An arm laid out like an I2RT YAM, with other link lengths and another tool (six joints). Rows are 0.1 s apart.
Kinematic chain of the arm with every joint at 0, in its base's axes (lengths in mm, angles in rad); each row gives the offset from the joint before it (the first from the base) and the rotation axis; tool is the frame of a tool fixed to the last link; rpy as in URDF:
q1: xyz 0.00 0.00 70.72 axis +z
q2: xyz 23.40 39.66 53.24 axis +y
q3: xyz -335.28 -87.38 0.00 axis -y
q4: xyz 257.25 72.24 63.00 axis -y
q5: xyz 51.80 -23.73 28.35 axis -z
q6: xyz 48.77 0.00 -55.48 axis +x
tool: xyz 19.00 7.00 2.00 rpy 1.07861 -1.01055 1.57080
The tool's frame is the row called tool.
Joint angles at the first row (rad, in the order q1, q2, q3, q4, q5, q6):
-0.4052 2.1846 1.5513 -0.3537 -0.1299 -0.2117
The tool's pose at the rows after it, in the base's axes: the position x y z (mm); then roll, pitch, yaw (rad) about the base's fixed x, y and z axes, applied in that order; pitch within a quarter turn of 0, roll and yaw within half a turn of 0:
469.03 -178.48 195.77 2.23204 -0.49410 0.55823
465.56 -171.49 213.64 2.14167 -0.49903 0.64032
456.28 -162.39 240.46 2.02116 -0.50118 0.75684
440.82 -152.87 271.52 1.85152 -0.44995 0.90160
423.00 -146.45 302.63 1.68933 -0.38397 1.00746
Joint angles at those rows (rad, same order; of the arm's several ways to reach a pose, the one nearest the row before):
-0.3957 2.1525 1.5384 -0.3311 -0.1194 -0.2483
-0.3834 2.1005 1.5099 -0.2905 -0.1044 -0.2939
-0.3725 2.0195 1.4660 -0.2405 -0.1005 -0.3620
-0.3613 1.9162 1.4053 -0.1712 -0.0725 -0.4758
-0.3570 1.8132 1.3500 -0.0980 -0.0424 -0.5790

